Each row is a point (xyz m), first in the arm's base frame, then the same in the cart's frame.
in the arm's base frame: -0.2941 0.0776 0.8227
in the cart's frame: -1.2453 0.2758 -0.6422
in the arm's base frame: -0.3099 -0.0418 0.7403
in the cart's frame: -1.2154 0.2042 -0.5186
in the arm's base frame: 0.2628 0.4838 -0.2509
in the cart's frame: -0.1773 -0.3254 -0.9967
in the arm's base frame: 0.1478 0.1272 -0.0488
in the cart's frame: -0.3931 -0.2048 -0.6501
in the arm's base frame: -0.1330 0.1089 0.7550
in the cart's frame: -1.0730 0.3076 -0.6711
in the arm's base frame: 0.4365 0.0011 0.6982
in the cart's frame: -0.5703 0.5817 -0.5646
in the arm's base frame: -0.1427 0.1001 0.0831
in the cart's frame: -0.7085 -0.2553 -0.6278
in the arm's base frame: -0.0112 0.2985 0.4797
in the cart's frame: -0.8147 0.1378 -0.8472
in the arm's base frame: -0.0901 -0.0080 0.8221
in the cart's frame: -1.0772 0.3926 -0.5581
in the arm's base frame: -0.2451 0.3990 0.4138
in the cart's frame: -0.9704 -0.0515 -0.9426
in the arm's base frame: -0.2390 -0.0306 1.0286
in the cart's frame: -1.3161 0.4824 -0.5451
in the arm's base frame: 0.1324 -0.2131 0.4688
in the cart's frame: -0.7008 0.2323 -0.3367
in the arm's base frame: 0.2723 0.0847 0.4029
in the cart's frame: -0.5412 0.2414 -0.6317
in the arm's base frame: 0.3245 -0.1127 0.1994
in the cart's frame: -0.3893 0.1106 -0.4245
